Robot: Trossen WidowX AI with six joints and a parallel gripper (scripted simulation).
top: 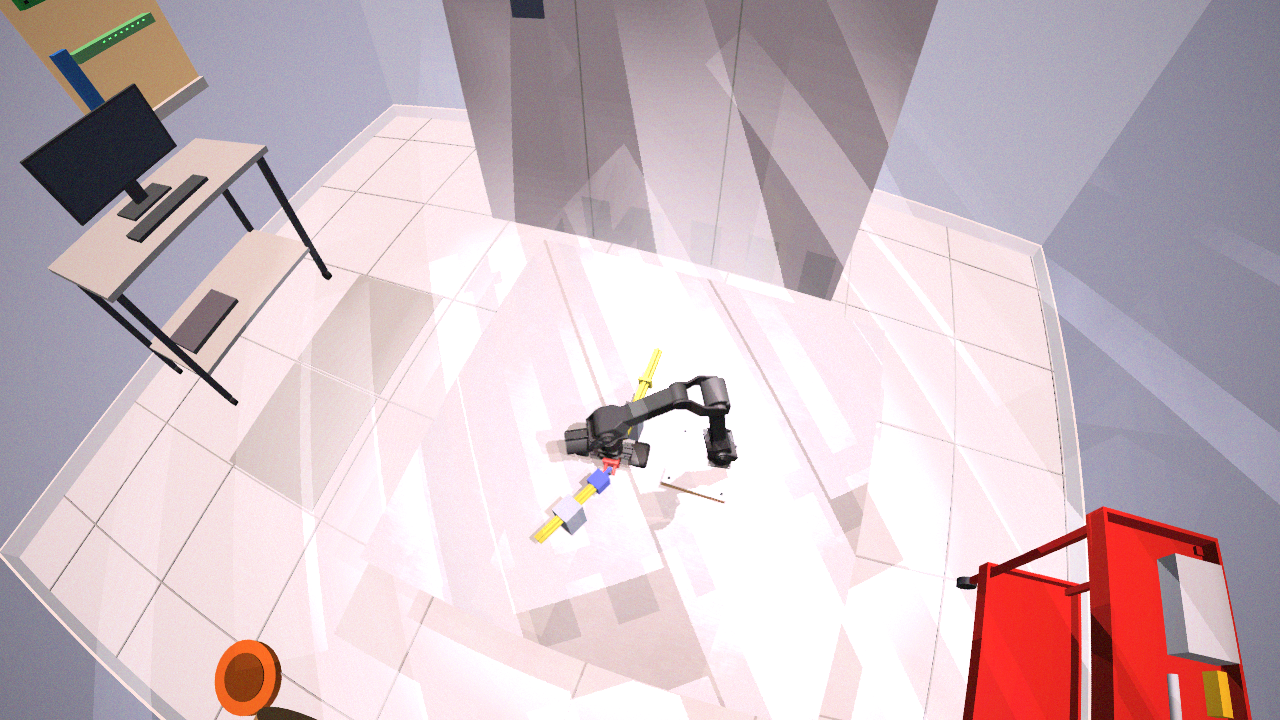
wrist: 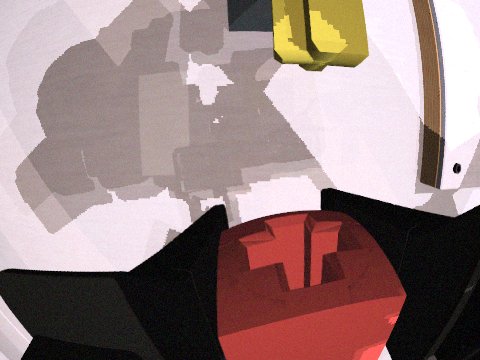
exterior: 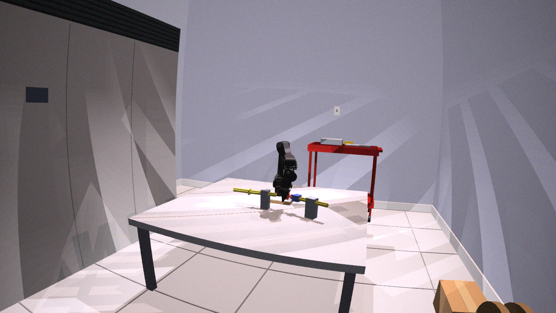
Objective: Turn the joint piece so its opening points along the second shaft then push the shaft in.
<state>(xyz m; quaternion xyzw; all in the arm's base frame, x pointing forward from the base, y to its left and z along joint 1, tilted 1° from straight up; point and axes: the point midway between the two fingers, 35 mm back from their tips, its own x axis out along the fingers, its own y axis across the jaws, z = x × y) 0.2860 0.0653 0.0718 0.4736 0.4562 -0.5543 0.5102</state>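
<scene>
The red square joint piece is 2 cm to the left of my gripper tip and 4 cm above it.
</scene>
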